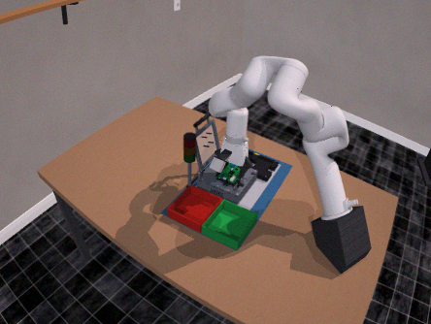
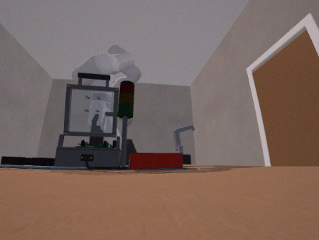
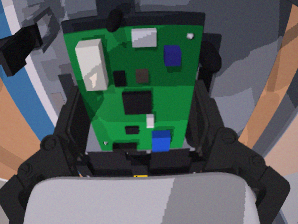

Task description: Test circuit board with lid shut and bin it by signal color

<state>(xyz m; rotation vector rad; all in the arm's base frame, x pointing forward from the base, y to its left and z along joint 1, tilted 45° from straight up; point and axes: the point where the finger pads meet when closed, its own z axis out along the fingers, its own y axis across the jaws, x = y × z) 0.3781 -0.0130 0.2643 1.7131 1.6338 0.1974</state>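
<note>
Now: the green circuit board right at my hand. The rest, counted from my hand: tester lid 120 mm ahead, 30 mm to the right, 100 mm above; black latch block 50 mm behind, 70 mm to the left, 10 mm above; tester plate 10 mm ahead, 10 mm below.
</note>
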